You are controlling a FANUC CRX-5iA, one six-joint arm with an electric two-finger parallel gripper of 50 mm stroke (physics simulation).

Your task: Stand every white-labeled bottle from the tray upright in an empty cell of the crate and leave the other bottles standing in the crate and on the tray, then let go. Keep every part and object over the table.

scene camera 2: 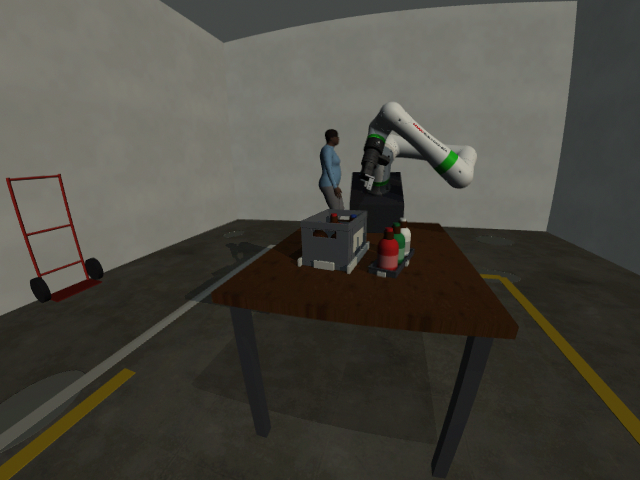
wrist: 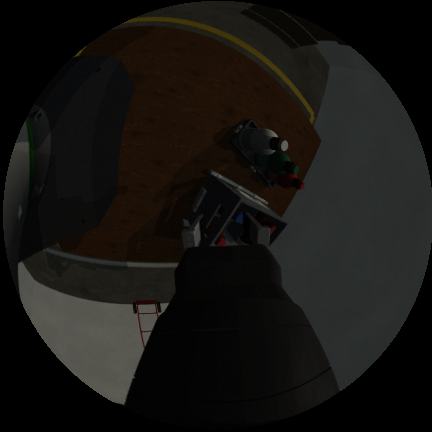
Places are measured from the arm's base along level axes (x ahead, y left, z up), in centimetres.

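Pixels of known places: gripper, fingertip midpoint: (scene camera 2: 365,191) (wrist: 223,220); arm's base, link origin: (scene camera 2: 377,187).
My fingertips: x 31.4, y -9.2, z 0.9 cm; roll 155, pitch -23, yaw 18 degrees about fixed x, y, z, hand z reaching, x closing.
For each thing: its middle in the pictures, then the offset to it from my fingertips. "spot": a spot on its surface instead. Level surfaces: height alone.
- white-labeled bottle, body centre: (wrist: 262,141) (scene camera 2: 401,236) dy +13.9, dx +16.6, dz -16.9 cm
- tray, surface spot: (scene camera 2: 381,273) spot: dy +3.1, dx +37.7, dz -23.9 cm
- red bottle, body centre: (scene camera 2: 388,249) (wrist: 285,177) dy +5.7, dx +32.8, dz -16.9 cm
- grey crate, body centre: (wrist: 238,221) (scene camera 2: 336,236) dy -13.0, dx +17.9, dz -16.4 cm
- wooden table, surface height: dz -25.1 cm
The white-labeled bottle (scene camera 2: 405,240) (wrist: 260,140) stands upright on the tray (scene camera 2: 381,273) (wrist: 237,145), beside a green bottle (scene camera 2: 398,248) (wrist: 277,161) and a red bottle (scene camera 2: 388,253) (wrist: 286,179). The grey crate (scene camera 2: 323,250) (wrist: 216,195) stands on the table, next to the tray. Bottles with red caps and blue caps show partly inside it; its cells are mostly hidden by the walls and the gripper. My gripper (scene camera 2: 367,181) (wrist: 223,220) is open and empty, raised near the robot's base, well apart from the crate and tray.
The wooden table (scene camera 2: 361,304) (wrist: 170,100) bears the crate and tray. The dark robot pedestal (scene camera 2: 374,206) (wrist: 100,150) is at its far end. A person (scene camera 2: 330,167) in a light blue top stands behind, left of the pedestal. A red hand truck (scene camera 2: 49,228) (wrist: 147,313) stands off to the left.
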